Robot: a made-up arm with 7 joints.
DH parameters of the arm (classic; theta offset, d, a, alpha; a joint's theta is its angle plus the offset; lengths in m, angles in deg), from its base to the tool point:
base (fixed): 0 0.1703 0.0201 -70
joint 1: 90 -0.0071 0.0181 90
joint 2: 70 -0.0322 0.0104 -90
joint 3: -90 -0.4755 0.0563 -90
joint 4: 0 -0.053 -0.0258 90
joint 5: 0 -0.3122 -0.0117 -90
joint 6: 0 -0.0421 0.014 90
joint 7: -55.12 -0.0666 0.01 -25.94
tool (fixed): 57.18 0.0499 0 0
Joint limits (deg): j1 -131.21..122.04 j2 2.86..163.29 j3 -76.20..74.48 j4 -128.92..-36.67 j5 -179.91..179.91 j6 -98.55..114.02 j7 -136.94..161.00
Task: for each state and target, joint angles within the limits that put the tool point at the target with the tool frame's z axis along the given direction. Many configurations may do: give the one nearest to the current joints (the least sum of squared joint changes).
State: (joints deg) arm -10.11 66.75 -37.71 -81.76 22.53 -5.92 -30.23
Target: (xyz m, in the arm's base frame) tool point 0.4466 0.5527 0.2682 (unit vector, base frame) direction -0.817 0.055 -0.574
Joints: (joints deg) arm -43.94 92.77 -14.76 -55.04 11.22 -50.83 -42.27
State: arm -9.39 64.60 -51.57 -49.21 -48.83 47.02 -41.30
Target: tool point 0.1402 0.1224 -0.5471 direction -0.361 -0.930 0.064
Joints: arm 4.58 37.62 -47.50 -79.97 -48.24 72.86 -40.51
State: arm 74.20 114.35 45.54 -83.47 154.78 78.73 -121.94
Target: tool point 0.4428 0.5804 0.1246 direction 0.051 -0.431 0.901
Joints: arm 95.15 131.48 45.33 -49.16 151.09 50.73 -129.65
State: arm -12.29 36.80 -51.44 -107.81 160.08 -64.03 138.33
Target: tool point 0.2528 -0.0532 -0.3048 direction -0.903 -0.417 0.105
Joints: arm -14.36 36.34 -60.90 -109.35 133.09 -64.02 127.21
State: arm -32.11 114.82 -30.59 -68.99 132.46 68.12 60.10
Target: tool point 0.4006 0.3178 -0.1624 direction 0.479 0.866 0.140
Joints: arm -24.69 76.87 -50.30 -92.74 130.83 90.37 48.87
